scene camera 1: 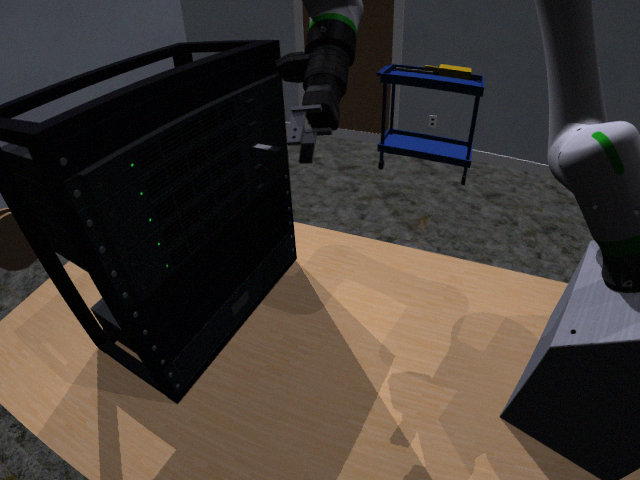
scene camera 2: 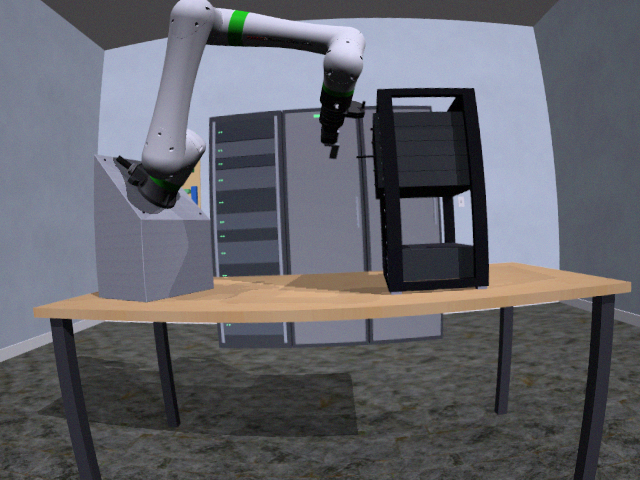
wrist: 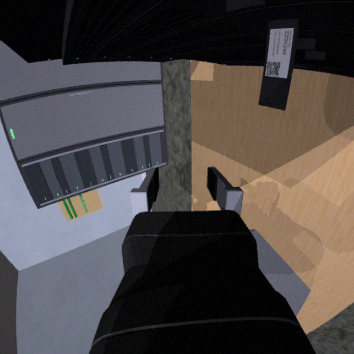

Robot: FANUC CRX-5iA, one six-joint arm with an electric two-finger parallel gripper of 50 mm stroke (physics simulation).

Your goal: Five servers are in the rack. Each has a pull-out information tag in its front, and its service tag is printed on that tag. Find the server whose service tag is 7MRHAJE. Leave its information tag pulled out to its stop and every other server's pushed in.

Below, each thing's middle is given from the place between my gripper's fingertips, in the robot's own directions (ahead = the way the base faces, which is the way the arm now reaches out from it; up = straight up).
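There is a black rack (scene camera 1: 150, 188) that sits 15 cm below my hand, 4 cm to the right of it and 27 cm ahead of it.
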